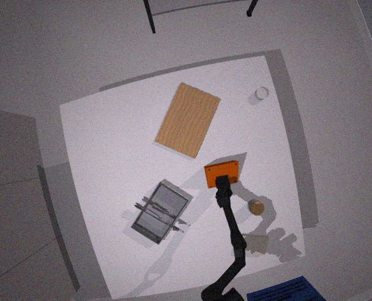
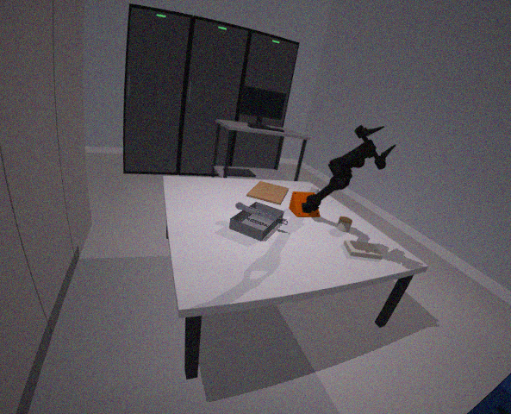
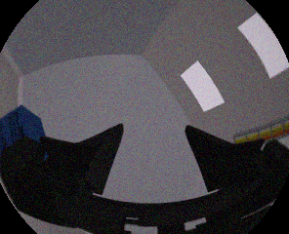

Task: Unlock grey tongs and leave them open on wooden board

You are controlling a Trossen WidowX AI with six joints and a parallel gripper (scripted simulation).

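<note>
The grey roasting tin lies 58 cm below my gripper tip, 41 cm to the right of it and 31 cm ahead of it. Round my gripper tip: cork-topped pot: 58 cm below, 36 cm to the right, 23 cm behind; wooden board: 90 cm to the right, 60 cm below, 8 cm ahead; pale flat block: 60 cm below, 20 cm behind, 12 cm to the right.
</note>
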